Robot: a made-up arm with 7 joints. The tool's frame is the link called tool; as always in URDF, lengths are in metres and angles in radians. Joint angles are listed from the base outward. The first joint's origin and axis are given. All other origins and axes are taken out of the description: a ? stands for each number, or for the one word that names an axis. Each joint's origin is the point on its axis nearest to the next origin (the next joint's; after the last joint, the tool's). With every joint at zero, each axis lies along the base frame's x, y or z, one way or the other. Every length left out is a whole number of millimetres.
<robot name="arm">
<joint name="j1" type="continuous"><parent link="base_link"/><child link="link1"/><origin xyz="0.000 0.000 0.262" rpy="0.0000 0.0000 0.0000"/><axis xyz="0 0 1"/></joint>
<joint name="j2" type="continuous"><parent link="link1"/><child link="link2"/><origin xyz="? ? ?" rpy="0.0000 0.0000 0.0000"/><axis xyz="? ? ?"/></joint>
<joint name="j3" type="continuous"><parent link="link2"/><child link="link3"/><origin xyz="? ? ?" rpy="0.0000 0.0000 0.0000"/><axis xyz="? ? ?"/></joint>
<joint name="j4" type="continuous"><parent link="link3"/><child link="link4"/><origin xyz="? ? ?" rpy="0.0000 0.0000 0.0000"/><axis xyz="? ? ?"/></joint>
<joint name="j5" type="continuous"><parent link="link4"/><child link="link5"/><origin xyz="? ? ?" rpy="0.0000 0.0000 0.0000"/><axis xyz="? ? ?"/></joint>
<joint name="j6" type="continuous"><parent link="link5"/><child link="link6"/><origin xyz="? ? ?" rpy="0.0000 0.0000 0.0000"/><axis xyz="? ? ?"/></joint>
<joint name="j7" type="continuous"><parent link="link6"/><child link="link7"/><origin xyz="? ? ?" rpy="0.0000 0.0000 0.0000"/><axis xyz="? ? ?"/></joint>
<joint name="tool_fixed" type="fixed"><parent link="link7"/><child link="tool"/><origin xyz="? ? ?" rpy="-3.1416 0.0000 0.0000"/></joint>
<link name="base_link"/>
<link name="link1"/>
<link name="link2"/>
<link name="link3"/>
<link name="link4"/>
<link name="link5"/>
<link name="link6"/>
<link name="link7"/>
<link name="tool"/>
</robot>
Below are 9 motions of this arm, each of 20 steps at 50 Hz.
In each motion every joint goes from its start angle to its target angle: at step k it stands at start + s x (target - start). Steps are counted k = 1, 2, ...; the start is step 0. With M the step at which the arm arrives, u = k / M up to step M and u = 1 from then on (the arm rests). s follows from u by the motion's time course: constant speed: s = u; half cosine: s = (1 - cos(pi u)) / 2; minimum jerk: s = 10 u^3 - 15 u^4 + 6 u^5.
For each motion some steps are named. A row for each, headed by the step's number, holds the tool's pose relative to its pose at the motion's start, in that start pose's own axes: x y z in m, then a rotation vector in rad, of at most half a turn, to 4 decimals.
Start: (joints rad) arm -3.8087 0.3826 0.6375 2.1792 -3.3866 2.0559 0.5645
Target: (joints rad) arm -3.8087 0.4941 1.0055 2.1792 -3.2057 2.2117 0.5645
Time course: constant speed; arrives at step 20
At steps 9, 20:
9: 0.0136 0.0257 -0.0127 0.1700 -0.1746 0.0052
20: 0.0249 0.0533 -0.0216 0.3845 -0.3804 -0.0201

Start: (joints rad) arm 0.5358 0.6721 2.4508 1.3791 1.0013 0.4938 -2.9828
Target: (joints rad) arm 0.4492 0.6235 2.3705 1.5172 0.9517 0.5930 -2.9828
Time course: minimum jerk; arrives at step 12
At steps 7, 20:
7: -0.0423 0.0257 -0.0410 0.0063 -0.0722 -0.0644
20: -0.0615 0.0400 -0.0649 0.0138 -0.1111 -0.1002

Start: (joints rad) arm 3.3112 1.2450 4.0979 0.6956 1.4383 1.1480 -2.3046
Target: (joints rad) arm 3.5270 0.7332 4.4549 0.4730 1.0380 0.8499 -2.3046
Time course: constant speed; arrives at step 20
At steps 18, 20:
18: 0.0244 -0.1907 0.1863 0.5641 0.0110 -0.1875
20: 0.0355 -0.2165 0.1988 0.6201 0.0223 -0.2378

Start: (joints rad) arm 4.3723 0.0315 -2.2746 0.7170 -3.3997 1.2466 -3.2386
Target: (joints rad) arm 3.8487 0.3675 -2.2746 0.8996 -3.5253 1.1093 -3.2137
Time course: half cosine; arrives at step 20
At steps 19, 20:
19: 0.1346 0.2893 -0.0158 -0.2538 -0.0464 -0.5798
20: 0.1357 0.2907 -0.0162 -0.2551 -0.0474 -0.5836

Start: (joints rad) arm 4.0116 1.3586 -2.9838 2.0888 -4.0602 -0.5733 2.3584
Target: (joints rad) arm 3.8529 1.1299 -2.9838 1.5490 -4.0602 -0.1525 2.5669
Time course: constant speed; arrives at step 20
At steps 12, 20:
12: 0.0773 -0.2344 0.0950 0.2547 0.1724 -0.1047
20: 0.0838 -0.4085 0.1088 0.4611 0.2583 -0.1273

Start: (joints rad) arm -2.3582 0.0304 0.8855 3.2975 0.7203 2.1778 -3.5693
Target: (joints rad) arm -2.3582 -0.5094 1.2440 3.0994 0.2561 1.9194 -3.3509
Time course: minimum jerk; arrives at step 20
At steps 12, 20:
12: -0.0936 0.1837 0.0437 0.1928 -0.0089 -0.0698
20: -0.1217 0.2833 0.0829 0.2879 -0.0153 -0.1280

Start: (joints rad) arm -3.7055 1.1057 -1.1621 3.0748 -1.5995 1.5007 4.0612
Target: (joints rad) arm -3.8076 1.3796 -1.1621 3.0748 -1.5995 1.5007 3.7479
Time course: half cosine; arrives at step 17
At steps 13, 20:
13: 0.0977 0.0911 -0.1502 -0.1113 -0.1556 -0.4402
20: 0.1158 0.1018 -0.1723 -0.1258 -0.1806 -0.5065

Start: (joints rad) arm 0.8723 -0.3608 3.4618 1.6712 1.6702 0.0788 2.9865
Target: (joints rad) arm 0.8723 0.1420 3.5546 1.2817 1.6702 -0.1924 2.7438
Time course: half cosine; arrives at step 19
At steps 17, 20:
17: 0.0931 0.0535 -0.1342 -0.0290 -0.1998 -0.4119
20: 0.0953 0.0540 -0.1380 -0.0295 -0.2069 -0.4239

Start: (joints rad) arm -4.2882 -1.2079 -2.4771 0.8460 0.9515 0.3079 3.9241
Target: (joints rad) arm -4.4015 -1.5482 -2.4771 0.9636 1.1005 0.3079 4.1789
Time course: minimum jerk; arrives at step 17
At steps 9, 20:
9: -0.0166 -0.0101 0.0330 0.0261 0.1262 0.3470
20: -0.0253 -0.0212 0.0609 0.0641 0.2232 0.6258

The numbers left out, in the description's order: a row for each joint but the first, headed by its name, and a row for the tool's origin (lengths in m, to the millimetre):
j2: xyz 0.000 0.000 0.000, axis 0 1 0
j3: xyz 0.000 0.000 0.254, axis 0 0 1
j4: xyz 0.040 0.000 0.000, axis 0 -1 0
j5: xyz 0.108 0.000 -0.475, axis 0 0 -1
j6: xyz 0.000 0.000 0.000, axis 0 1 0
j7: xyz 0.058 0.000 -0.075, axis 0 0 -1
tool: xyz 0.000 0.000 0.000

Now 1 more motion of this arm.
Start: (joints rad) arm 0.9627 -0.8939 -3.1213 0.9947 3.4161 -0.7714 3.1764
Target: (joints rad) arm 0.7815 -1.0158 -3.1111 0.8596 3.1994 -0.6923 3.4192
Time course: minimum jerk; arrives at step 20
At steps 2, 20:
2: -0.0003 0.0008 0.0008 -0.0008 -0.0014 0.0023
20: -0.0525 0.0793 0.0869 -0.0715 -0.1634 0.2322

